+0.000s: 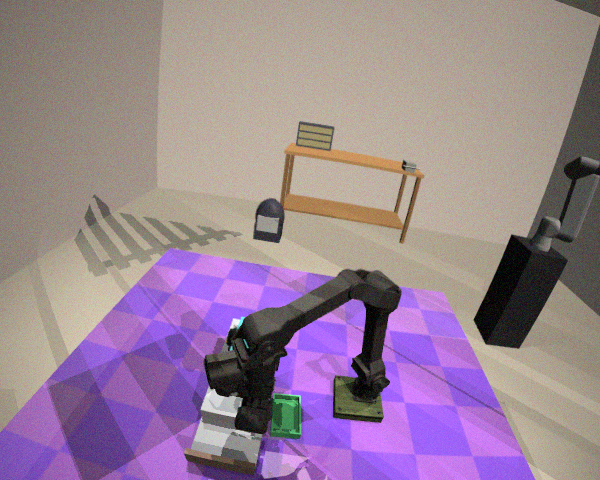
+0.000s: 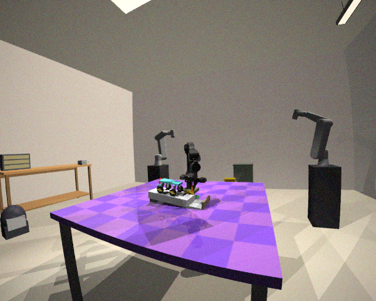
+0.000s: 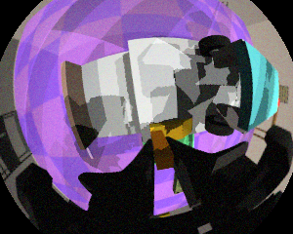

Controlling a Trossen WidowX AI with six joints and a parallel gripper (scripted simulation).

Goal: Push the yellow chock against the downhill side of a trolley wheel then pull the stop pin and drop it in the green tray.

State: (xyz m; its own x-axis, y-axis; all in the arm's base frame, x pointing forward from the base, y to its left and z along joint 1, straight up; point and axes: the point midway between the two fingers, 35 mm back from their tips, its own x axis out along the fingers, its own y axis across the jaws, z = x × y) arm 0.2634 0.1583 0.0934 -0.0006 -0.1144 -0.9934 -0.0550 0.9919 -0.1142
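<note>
Right now the red-headed stop pin is 5 cm ahead of my gripper tip, 25 cm to the right of it and 5 cm above it. Also, from my gripper tip: grey ramp: 7 cm ahead, 14 cm to the right, 4 cm below; green tray: 6 cm behind, 5 cm to the right, 9 cm below; brown stop bar: 5 cm ahead, 12 cm to the left, 6 cm below.
</note>
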